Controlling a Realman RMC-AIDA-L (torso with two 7-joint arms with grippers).
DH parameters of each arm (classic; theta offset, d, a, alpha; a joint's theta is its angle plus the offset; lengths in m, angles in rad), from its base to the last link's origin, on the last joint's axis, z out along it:
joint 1: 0 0.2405 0 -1.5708
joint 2: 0 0 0 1.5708
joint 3: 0 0.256 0 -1.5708
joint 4: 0 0 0 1.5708
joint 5: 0 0.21 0 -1.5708
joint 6: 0 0 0 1.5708
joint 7: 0 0.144 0 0
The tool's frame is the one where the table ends.
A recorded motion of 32 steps. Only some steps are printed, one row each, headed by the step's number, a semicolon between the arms.
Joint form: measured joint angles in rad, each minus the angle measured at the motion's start. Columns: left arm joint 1, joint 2, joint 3, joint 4, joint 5, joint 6, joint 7; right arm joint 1, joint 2, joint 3, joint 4, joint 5, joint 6, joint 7.
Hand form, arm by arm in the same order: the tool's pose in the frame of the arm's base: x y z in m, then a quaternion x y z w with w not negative. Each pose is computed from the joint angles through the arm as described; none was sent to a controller.
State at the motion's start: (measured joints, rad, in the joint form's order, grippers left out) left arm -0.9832 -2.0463 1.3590 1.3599 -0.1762 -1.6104 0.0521; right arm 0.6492 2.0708 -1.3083 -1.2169 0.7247 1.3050 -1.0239
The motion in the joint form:
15: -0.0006 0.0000 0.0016 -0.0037 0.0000 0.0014 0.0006; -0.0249 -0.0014 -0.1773 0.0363 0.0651 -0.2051 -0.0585
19: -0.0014 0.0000 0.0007 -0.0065 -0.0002 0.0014 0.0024; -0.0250 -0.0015 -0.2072 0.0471 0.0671 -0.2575 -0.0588
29: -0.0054 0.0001 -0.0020 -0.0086 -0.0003 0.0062 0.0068; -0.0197 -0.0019 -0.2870 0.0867 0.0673 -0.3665 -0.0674
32: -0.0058 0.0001 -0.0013 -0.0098 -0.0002 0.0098 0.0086; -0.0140 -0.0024 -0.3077 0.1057 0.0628 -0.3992 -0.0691
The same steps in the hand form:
15: -0.0759 0.4231 0.0495 -0.81796 -0.38490 0.17253 0.39119; 0.1558 0.3923 -0.0352 -0.97153 0.07929 -0.06536 0.21349
19: -0.0762 0.4232 0.0493 -0.81809 -0.38494 0.17341 0.39049; 0.1544 0.3946 -0.0400 -0.96980 0.07020 -0.06340 0.22481
29: -0.0747 0.4243 0.0496 -0.81952 -0.38212 0.17148 0.39112; 0.1540 0.3968 -0.0548 -0.96744 0.04437 -0.06880 0.23949
32: -0.0744 0.4247 0.0494 -0.82014 -0.38055 0.17098 0.39156; 0.1551 0.3982 -0.0589 -0.96619 0.03742 -0.07303 0.24442

